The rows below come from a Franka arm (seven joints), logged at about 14 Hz.
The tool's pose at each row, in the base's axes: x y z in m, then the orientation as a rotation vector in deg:
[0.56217 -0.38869 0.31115 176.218 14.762 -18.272]
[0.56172 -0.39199 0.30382 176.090 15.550 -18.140]
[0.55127 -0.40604 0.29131 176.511 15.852 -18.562]
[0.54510 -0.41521 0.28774 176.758 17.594 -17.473]
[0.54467 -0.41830 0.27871 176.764 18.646 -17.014]
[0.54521 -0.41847 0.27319 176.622 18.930 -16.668]
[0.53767 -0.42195 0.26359 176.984 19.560 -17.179]
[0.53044 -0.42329 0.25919 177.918 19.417 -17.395]
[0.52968 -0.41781 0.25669 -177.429 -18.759 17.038]
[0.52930 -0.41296 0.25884 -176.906 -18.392 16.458]
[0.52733 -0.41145 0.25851 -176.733 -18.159 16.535]
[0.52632 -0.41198 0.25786 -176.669 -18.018 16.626]
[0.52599 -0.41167 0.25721 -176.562 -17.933 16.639]
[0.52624 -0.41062 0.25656 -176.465 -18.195 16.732]
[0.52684 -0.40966 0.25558 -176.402 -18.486 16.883]
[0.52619 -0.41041 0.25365 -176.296 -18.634 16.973]
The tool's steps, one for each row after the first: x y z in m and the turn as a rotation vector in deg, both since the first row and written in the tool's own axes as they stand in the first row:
[0.00055 0.00302 0.00744 -0.133 0.080 -0.501]
[-0.00920 0.01484 0.02255 0.352 -0.118 -0.725]
[-0.01589 0.02276 0.02779 0.474 0.638 -1.835]
[-0.01493 0.02554 0.03688 0.448 0.948 -2.505]
[-0.01330 0.02568 0.04218 0.268 1.152 -2.676]
[-0.01915 0.02763 0.05328 0.724 0.895 -3.105]
[-0.02543 0.02764 0.05910 1.668 0.890 -3.047]
[-0.02476 0.02206 0.06140 2.637 1.158 -2.759]
[-0.02480 0.01726 0.05910 3.235 1.543 -2.618]
[-0.02639 0.01543 0.05974 3.441 1.496 -2.502]
[-0.02731 0.01577 0.06060 3.523 1.439 -2.425]
[-0.02745 0.01539 0.06129 3.642 1.432 -2.390]
[-0.02690 0.01439 0.06182 3.689 1.375 -2.570]
[-0.02597 0.01352 0.06260 3.695 1.280 -2.763]
[-0.02631 0.01411 0.06466 3.770 1.225 -2.874]

